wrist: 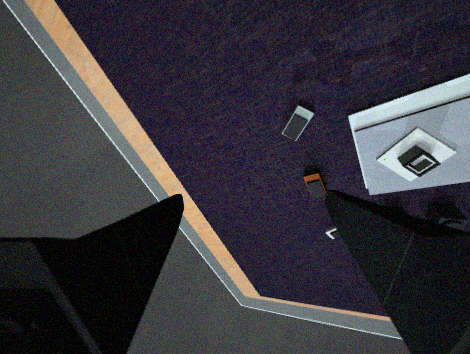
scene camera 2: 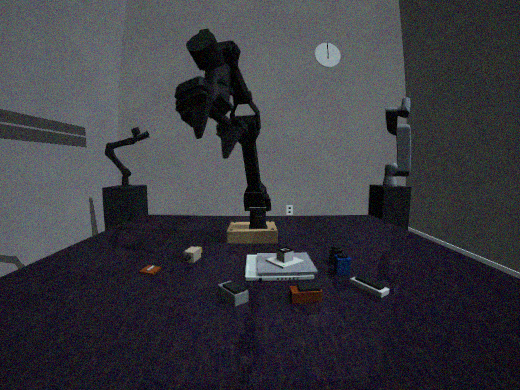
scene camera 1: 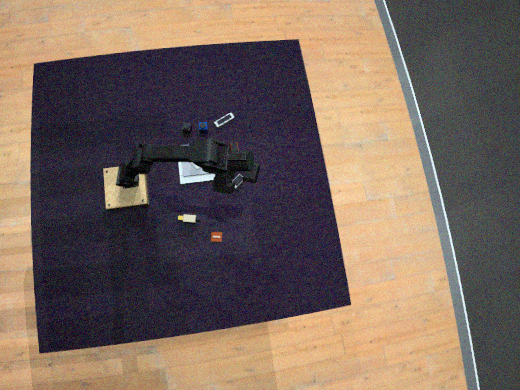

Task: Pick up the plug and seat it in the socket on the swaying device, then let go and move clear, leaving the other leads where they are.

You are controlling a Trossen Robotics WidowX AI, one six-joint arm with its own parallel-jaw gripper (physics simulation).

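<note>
A cream block [scene camera 1: 189, 218] [scene camera 2: 192, 254] with a yellow end, plug-like in shape, lies on the dark mat [scene camera 1: 125, 280]. The device [scene camera 1: 188, 179] [scene camera 2: 251, 274] has a grey upper plate shifted over a white base. On it a small white plate [scene camera 2: 272, 260] [wrist: 390, 159] carries a box-like socket [scene camera 2: 285, 255] [wrist: 420, 162] with a dark rim. The arm hides the socket in scene camera 1. My gripper [scene camera 2: 213, 146] [wrist: 253, 198] is open and empty, high above the mat. In the wrist view the device is to the right of the fingertips; the cream block does not show there.
A grey box [scene camera 1: 237, 181] [scene camera 2: 234, 293] [wrist: 298, 121] and an orange box [scene camera 2: 306, 295] [wrist: 314, 184] lie beyond the device. A white bar [scene camera 1: 224, 119] [scene camera 2: 370, 286], a blue block [scene camera 1: 203, 125] [scene camera 2: 342, 265] and a black block [scene camera 1: 186, 128] lie at one side, an orange tile [scene camera 1: 216, 236] [scene camera 2: 150, 269] near the cream block.
</note>
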